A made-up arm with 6 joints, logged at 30 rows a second.
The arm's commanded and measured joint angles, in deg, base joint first. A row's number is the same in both.
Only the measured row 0 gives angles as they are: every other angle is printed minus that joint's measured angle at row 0.
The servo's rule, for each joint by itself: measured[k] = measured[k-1] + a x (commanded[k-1-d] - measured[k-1]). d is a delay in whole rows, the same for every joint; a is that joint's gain. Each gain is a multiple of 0.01, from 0.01 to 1. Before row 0 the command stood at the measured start. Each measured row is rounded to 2 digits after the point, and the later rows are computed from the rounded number. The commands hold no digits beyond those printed.
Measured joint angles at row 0:
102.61, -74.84, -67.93, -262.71, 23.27, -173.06
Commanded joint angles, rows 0 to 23:
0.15, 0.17, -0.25, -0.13, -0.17, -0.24
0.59, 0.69, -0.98, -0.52, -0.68, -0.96
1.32, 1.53, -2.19, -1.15, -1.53, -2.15
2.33, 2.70, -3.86, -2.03, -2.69, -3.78
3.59, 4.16, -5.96, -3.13, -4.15, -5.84
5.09, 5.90, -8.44, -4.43, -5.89, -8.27
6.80, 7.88, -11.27, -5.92, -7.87, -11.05
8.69, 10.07, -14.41, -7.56, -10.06, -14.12
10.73, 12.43, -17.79, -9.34, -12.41, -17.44
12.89, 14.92, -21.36, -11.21, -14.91, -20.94
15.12, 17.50, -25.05, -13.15, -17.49, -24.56
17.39, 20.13, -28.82, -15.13, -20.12, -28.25
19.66, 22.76, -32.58, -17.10, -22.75, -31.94
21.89, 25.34, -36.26, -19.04, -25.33, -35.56
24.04, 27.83, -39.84, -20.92, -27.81, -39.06
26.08, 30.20, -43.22, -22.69, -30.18, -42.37
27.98, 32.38, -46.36, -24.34, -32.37, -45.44
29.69, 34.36, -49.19, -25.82, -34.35, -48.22
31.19, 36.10, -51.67, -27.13, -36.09, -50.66
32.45, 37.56, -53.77, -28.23, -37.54, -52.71
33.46, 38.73, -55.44, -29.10, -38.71, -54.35
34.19, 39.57, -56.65, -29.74, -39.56, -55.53
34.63, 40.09, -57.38, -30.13, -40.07, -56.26
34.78, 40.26, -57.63, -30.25, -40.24, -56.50
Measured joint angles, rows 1 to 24:
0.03, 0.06, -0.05, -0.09, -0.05, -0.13
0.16, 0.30, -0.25, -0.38, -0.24, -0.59
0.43, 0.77, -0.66, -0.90, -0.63, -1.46
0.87, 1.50, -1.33, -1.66, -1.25, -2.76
1.50, 2.51, -2.30, -2.64, -2.12, -4.48
2.33, 3.80, -3.59, -3.84, -3.25, -6.60
3.36, 5.35, -5.20, -5.23, -4.64, -9.09
4.59, 7.14, -7.13, -6.79, -6.27, -11.91
6.00, 9.15, -9.37, -8.50, -8.11, -15.01
7.58, 11.34, -11.89, -10.32, -10.15, -18.33
9.31, 13.68, -14.65, -12.22, -12.35, -21.82
11.17, 16.13, -17.63, -14.17, -14.68, -25.42
13.12, 18.65, -20.77, -16.13, -17.10, -29.07
15.14, 21.19, -24.02, -18.08, -19.57, -32.70
17.19, 23.71, -27.34, -19.98, -22.04, -36.26
19.23, 26.18, -30.67, -21.80, -24.48, -39.68
21.24, 28.54, -33.96, -23.50, -26.85, -42.91
23.18, 30.75, -37.16, -25.05, -29.10, -45.88
25.02, 32.78, -40.21, -26.44, -31.20, -48.56
26.73, 34.60, -43.06, -27.64, -33.10, -50.88
28.28, 36.17, -45.66, -28.62, -34.78, -52.82
29.64, 37.46, -47.97, -29.37, -36.21, -54.34
30.79, 38.46, -49.95, -29.88, -37.37, -55.42
31.71, 39.14, -51.56, -30.13, -38.23, -56.02
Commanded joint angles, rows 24 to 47:
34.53, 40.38, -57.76, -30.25, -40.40, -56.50
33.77, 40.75, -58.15, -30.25, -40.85, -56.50
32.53, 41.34, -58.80, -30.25, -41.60, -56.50
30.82, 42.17, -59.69, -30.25, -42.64, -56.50
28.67, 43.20, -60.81, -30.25, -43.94, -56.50
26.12, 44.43, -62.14, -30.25, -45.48, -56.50
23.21, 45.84, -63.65, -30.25, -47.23, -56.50
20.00, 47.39, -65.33, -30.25, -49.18, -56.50
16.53, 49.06, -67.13, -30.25, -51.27, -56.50
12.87, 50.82, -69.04, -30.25, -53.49, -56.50
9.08, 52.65, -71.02, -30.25, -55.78, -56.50
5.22, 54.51, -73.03, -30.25, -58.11, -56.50
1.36, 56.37, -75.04, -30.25, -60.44, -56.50
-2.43, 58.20, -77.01, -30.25, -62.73, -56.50
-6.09, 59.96, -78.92, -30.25, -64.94, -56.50
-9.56, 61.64, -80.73, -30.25, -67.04, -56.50
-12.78, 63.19, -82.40, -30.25, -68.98, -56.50
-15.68, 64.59, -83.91, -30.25, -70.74, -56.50
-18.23, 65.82, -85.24, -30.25, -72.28, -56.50
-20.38, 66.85, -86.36, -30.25, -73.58, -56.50
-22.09, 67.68, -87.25, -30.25, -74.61, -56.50
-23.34, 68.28, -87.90, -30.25, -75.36, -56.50
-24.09, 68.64, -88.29, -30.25, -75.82, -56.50
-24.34, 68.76, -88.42, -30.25, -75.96, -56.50
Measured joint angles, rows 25 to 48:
32.36, 39.61, -52.86, -30.21, -38.88, -56.29
32.68, 40.04, -53.97, -30.24, -39.47, -56.41
32.65, 40.53, -54.98, -30.25, -40.11, -56.46
32.23, 41.15, -55.97, -30.25, -40.87, -56.48
31.41, 41.93, -56.99, -30.25, -41.79, -56.49
30.19, 42.88, -58.07, -30.25, -42.90, -56.50
28.58, 44.00, -59.24, -30.25, -44.20, -56.50
26.61, 45.29, -60.52, -30.25, -45.69, -56.50
24.29, 46.72, -61.91, -30.25, -47.36, -56.50
21.66, 48.28, -63.41, -30.25, -49.20, -56.50
18.77, 49.94, -65.01, -30.25, -51.17, -56.50
15.65, 51.68, -66.69, -30.25, -53.25, -56.50
12.36, 53.46, -68.44, -30.25, -55.41, -56.50
8.96, 55.26, -70.24, -30.25, -57.61, -56.50
5.50, 57.05, -72.06, -30.25, -59.81, -56.50
2.04, 58.79, -73.88, -30.25, -61.98, -56.50
-1.37, 60.46, -75.67, -30.25, -64.08, -56.50
-4.66, 62.03, -77.40, -30.25, -66.08, -56.50
-7.78, 63.47, -79.05, -30.25, -67.94, -56.50
-10.68, 64.75, -80.59, -30.25, -69.63, -56.50
-13.30, 65.86, -81.99, -30.25, -71.12, -56.50
-15.61, 66.78, -83.23, -30.25, -72.39, -56.50
-17.56, 67.49, -84.29, -30.25, -73.42, -56.50
-19.12, 67.97, -85.16, -30.25, -74.18, -56.50

